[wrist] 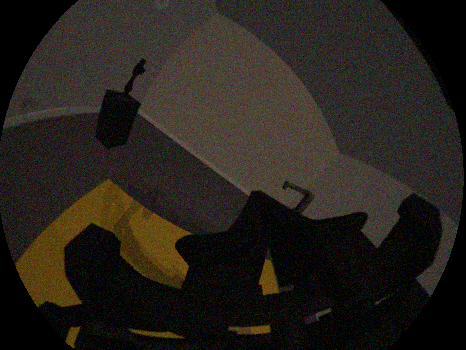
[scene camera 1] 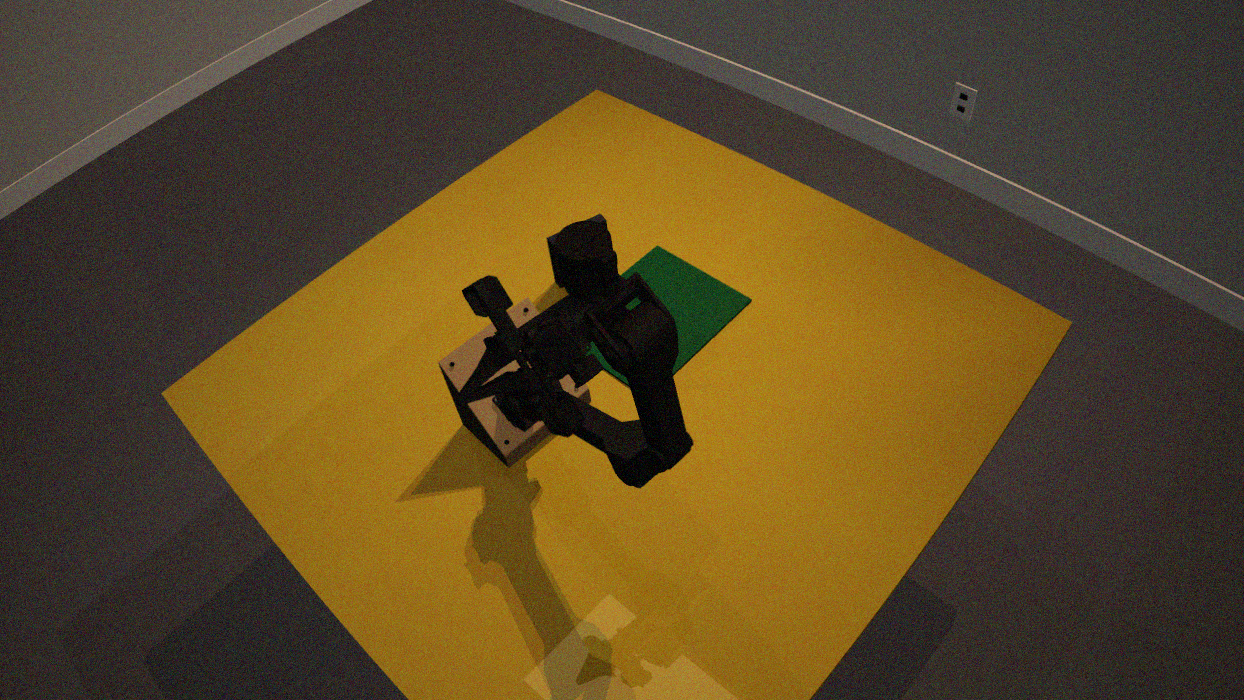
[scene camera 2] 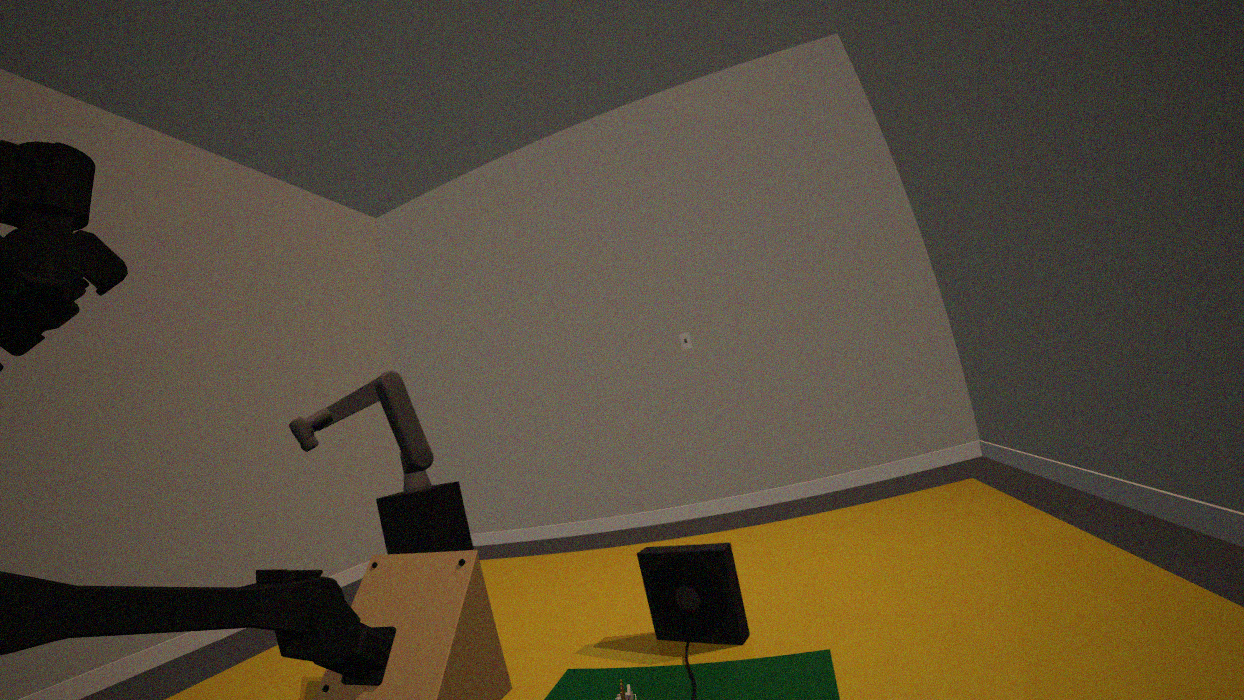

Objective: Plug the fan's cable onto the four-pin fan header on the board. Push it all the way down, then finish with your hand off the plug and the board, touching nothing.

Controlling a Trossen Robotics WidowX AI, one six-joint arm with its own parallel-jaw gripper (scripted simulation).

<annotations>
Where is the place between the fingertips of my gripper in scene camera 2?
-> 16, 332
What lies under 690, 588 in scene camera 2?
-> A black fan.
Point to a green board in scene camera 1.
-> At 701, 305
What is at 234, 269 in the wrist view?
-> My gripper.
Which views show my gripper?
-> The wrist view, scene camera 1 and scene camera 2: all of them.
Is my gripper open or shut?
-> Shut.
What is my gripper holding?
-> Nothing.
</annotations>
